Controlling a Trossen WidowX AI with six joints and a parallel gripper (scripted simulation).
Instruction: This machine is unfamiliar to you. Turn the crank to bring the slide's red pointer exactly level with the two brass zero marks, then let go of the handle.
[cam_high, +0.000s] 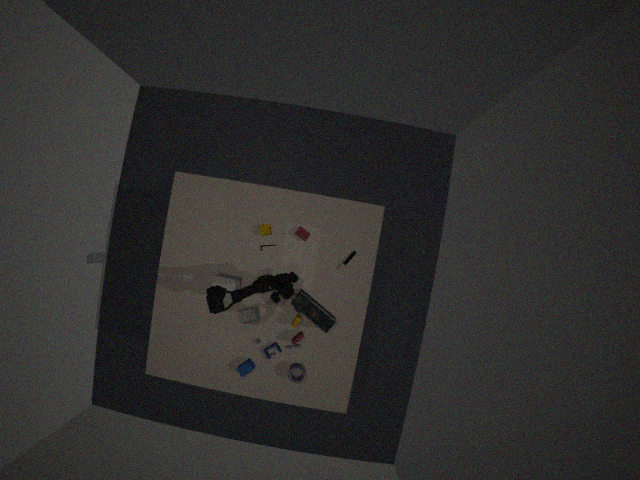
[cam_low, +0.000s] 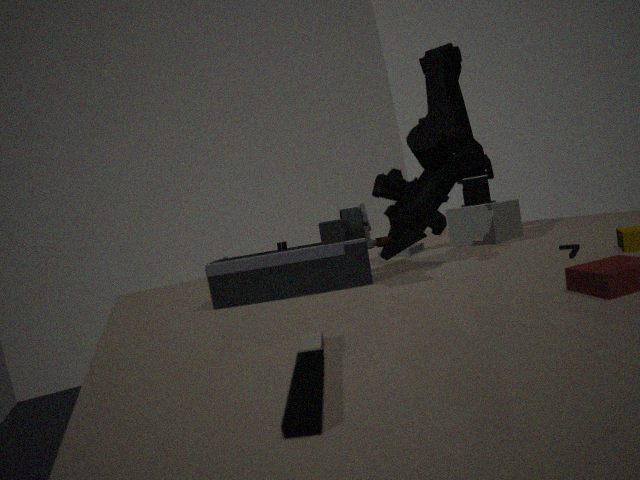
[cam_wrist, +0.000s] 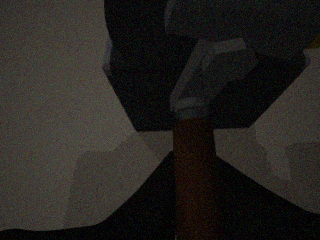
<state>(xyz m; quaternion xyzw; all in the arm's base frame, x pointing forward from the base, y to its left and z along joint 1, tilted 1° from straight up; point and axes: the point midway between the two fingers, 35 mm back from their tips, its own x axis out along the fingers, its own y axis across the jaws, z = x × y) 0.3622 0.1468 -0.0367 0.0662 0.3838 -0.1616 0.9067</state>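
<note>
The brown crank handle is 2 cm behind my gripper tip, 1 cm to the left of it and 3 cm above it. Also, from my gripper tip: red pointer: 15 cm ahead, 6 cm to the right, 5 cm above; grey plate: 19 cm behind, 23 cm to the right, 3 cm below; blue piece: 11 cm behind, 54 cm to the right, 1 cm below.
</note>
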